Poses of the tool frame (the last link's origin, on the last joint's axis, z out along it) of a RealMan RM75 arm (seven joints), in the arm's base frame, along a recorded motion.
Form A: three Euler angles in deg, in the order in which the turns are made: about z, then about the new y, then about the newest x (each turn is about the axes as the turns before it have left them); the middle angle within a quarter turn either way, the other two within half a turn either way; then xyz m.
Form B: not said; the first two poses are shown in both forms.
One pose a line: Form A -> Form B
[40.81 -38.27 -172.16 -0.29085 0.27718 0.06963] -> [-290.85 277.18 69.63 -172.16 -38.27 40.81]
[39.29 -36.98 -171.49 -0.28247 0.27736 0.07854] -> [-282.47 277.36 78.54 -171.49 -36.98 39.29]
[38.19 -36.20 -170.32 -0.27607 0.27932 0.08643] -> [-276.07 279.32 86.43 -170.32 -36.20 38.19]
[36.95 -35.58 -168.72 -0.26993 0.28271 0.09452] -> [-269.93 282.71 94.52 -168.72 -35.58 36.95]
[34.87 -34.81 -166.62 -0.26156 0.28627 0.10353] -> [-261.56 286.27 103.53 -166.62 -34.81 34.87]
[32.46 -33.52 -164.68 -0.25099 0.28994 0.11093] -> [-250.99 289.94 110.93 -164.68 -33.52 32.46]
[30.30 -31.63 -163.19 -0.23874 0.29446 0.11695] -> [-238.74 294.46 116.95 -163.19 -31.63 30.30]
